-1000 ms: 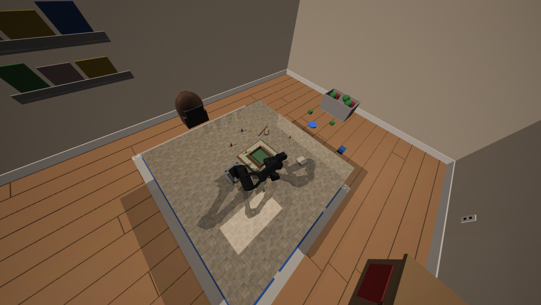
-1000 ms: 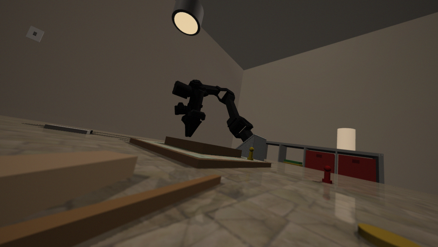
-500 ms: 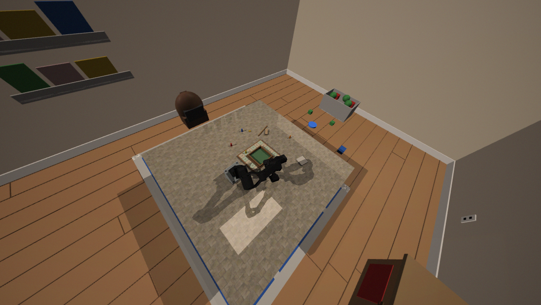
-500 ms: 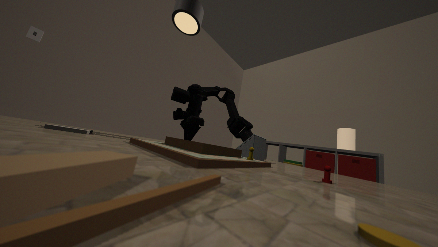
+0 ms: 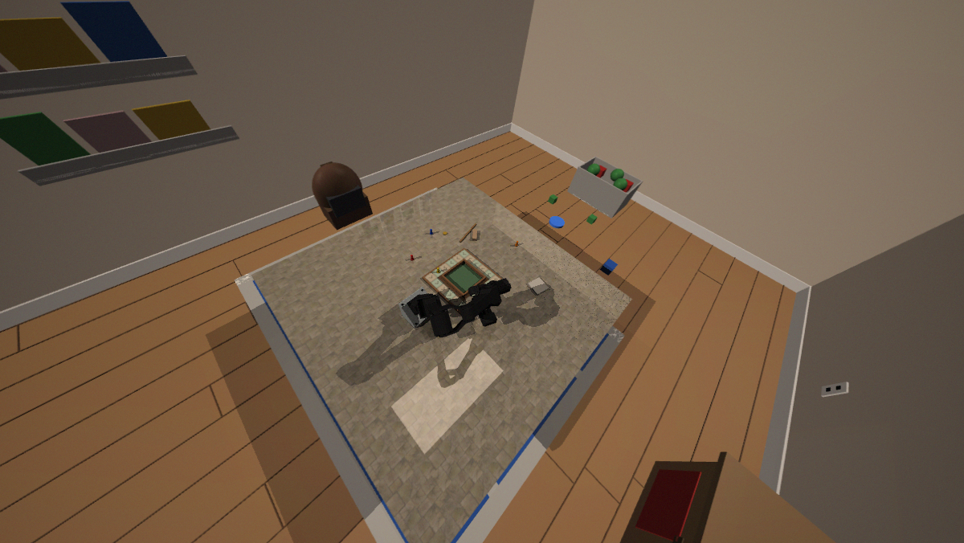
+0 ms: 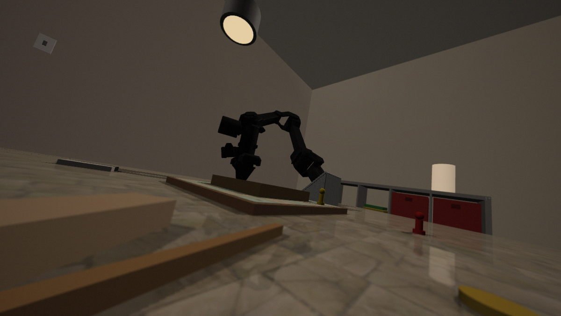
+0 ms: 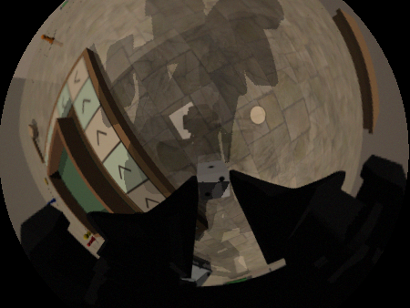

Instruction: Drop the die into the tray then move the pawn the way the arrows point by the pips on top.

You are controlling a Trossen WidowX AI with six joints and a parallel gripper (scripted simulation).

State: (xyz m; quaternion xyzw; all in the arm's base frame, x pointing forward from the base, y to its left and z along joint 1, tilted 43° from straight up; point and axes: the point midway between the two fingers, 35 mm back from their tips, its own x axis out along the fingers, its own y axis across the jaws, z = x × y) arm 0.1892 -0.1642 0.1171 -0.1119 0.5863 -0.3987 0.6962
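My gripper tip is 20 mm short of the yellow pawn, 300 mm to the right of it and 20 mm below it. The rest, counted from my gripper tip: white die right at my gripper tip; then green dice tray 80 mm ahead, 190 mm to the left; then small white block 330 mm ahead, 100 mm to the right.
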